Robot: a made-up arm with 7 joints. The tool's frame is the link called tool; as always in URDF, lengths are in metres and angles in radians.
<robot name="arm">
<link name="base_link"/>
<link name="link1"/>
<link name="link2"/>
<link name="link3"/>
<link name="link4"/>
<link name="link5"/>
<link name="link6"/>
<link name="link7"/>
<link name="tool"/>
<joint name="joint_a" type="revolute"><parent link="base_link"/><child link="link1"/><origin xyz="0.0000 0.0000 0.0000" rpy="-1.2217 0.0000 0.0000"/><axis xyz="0 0 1"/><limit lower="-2.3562" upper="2.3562" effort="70" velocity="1.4"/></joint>
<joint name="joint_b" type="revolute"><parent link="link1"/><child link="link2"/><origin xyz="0.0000 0.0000 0.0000" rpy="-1.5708 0.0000 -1.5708"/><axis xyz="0 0 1"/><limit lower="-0.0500" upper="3.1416" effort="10" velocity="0.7"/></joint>
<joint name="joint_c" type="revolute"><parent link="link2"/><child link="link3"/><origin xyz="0.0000 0.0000 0.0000" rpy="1.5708 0.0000 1.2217"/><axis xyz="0 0 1"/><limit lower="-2.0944" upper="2.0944" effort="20" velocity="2.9"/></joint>
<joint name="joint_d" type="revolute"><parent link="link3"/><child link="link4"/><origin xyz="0.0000 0.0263 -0.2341" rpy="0.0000 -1.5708 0.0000"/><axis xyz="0 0 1"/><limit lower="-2.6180" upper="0.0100" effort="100" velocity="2.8"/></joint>
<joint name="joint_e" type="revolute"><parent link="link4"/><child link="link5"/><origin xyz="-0.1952 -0.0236 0.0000" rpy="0.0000 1.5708 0.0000"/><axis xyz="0 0 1"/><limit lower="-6.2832" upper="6.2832" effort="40" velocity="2.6"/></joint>
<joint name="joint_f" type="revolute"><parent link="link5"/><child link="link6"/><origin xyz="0.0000 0.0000 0.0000" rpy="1.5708 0.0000 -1.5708"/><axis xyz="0 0 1"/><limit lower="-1.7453" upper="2.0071" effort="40" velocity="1.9"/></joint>
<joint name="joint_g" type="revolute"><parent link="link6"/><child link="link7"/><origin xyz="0.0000 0.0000 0.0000" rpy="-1.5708 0.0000 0.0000"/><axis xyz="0 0 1"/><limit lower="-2.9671" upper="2.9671" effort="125" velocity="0.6"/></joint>
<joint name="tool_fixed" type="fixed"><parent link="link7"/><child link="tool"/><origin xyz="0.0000 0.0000 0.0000" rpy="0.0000 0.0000 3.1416"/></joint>
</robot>
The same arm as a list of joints. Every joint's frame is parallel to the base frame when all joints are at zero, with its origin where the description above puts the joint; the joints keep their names.
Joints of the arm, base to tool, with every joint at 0 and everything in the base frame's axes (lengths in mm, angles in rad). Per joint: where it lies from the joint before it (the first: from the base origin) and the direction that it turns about. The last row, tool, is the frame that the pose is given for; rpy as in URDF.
joint_a: origin 0 0 0 axis 0 0.9397 0.342
joint_b: origin 0 0 0 axis 1 0 0
joint_c: origin 0 0 0 axis 0 0 1
joint_d: origin 26.3 0 -234.1 axis 0 1 0
joint_e: origin -23.6 0 -195.2 axis 0 0 1
joint_f: origin 0 0 0 axis 0 1 0
joint_g: origin 0 0 0 axis 0 0 1
tool: origin 0 0 0 rpy 0 0 0
Joint limits (rad, base to tool): -2.3562..2.3562 -0.05..3.1416 -2.0944..2.0944 -2.618..0.01 -6.2832..6.2832 -1.7453..2.0071 -2.9671..2.9671

